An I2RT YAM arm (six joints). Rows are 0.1 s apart.
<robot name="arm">
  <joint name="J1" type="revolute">
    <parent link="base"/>
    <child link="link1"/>
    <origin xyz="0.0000 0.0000 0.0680" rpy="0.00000 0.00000 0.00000"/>
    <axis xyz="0 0 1"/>
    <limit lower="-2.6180" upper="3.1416"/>
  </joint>
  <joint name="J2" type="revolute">
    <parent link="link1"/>
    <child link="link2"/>
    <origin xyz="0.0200 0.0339 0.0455" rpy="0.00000 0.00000 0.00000"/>
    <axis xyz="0 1 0"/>
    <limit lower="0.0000" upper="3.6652"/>
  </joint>
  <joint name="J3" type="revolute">
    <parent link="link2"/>
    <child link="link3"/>
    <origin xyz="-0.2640 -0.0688 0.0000" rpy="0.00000 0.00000 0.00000"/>
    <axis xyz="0 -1 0"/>
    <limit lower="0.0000" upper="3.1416"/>
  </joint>
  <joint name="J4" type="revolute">
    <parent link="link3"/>
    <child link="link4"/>
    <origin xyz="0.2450 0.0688 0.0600" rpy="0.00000 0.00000 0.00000"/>
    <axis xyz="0 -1 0"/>
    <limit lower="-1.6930" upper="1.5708"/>
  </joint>
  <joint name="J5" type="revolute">
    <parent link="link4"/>
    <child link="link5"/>
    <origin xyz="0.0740 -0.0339 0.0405" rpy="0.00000 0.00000 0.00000"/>
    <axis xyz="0 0 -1"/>
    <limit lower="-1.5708" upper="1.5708"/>
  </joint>
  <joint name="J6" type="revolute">
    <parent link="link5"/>
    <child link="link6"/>
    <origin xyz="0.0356 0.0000 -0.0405" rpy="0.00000 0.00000 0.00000"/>
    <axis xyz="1 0 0"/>
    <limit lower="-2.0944" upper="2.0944"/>
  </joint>
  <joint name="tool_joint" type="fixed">
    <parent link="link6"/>
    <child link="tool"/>
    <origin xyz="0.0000 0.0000 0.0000" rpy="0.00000 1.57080 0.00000"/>
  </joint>
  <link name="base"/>
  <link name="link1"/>
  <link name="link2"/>
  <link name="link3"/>
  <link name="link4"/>
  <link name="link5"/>
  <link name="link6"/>
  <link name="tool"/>
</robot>
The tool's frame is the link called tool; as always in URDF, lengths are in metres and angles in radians.
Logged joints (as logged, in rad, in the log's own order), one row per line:
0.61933, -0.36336, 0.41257, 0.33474, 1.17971, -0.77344
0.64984, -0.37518, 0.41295, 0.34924, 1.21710, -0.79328
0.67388, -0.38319, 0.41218, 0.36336, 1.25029, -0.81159
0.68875, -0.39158, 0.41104, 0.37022, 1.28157, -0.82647
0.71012, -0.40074, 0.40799, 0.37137, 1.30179, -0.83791
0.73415, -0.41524, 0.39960, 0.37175, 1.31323, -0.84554
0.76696, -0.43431, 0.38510, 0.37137, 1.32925, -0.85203
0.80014, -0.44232, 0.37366, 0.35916, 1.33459, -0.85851
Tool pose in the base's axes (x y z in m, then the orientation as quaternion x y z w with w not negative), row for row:
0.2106, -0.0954, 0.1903, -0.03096, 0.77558, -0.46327, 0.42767
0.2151, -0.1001, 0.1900, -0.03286, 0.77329, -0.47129, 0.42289
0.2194, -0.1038, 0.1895, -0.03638, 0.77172, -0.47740, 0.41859
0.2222, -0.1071, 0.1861, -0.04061, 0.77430, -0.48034, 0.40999
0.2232, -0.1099, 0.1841, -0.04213, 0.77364, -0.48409, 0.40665
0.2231, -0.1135, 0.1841, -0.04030, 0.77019, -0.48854, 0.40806
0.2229, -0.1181, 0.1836, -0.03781, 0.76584, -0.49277, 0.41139
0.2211, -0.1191, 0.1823, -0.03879, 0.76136, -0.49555, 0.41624
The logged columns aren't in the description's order. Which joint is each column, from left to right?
Columns, left to right: J4, J1, J5, J3, J2, J6.
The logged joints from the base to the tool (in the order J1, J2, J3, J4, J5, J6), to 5 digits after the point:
-0.36336, 1.17971, 0.33474, 0.61933, 0.41257, -0.77344
-0.37518, 1.21710, 0.34924, 0.64984, 0.41295, -0.79328
-0.38319, 1.25029, 0.36336, 0.67388, 0.41218, -0.81159
-0.39158, 1.28157, 0.37022, 0.68875, 0.41104, -0.82647
-0.40074, 1.30179, 0.37137, 0.71012, 0.40799, -0.83791
-0.41524, 1.31323, 0.37175, 0.73415, 0.39960, -0.84554
-0.43431, 1.32925, 0.37137, 0.76696, 0.38510, -0.85203
-0.44232, 1.33459, 0.35916, 0.80014, 0.37366, -0.85851

